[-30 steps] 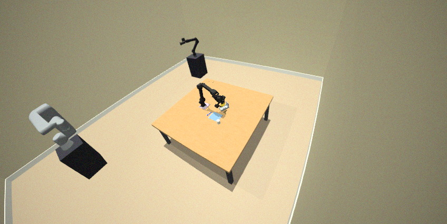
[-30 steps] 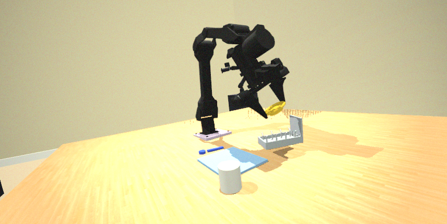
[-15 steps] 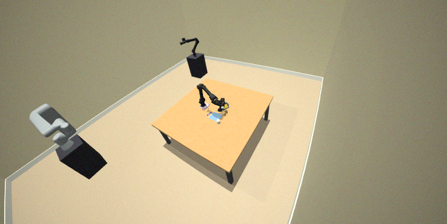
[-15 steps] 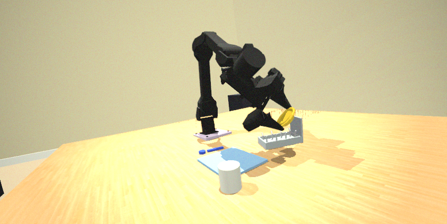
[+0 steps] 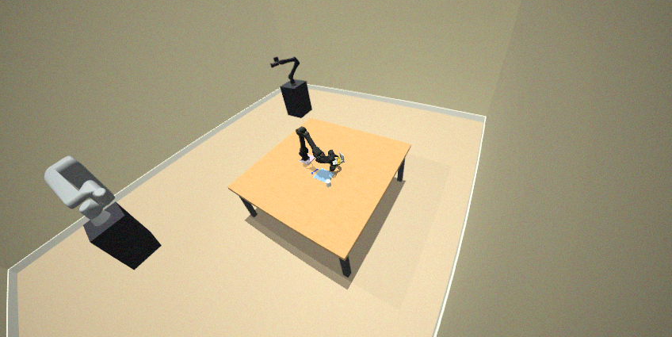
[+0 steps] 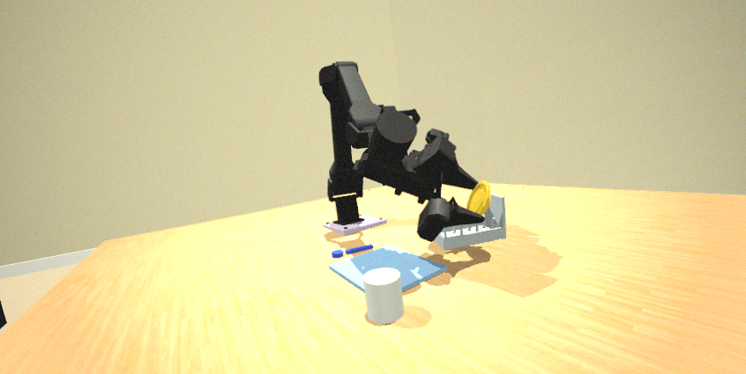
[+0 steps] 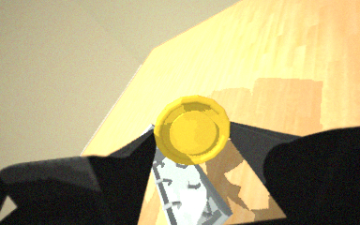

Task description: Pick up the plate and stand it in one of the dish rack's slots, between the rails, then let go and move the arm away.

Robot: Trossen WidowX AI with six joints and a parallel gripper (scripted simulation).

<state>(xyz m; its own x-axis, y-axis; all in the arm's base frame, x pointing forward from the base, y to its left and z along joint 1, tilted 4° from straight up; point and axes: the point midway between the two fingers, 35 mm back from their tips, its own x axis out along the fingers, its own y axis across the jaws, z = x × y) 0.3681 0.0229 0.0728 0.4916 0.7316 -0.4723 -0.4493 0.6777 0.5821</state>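
My gripper tip is now 70 mm past the grey dish rack, 40 mm to the right of it and 60 mm above it. Also, from my gripper tip: blue spoon (200 mm behind, 160 mm to the right, 80 mm below); then yellow plate (10 mm to the right); then white cup (20 mm ahead, 230 mm to the right, 60 mm below).
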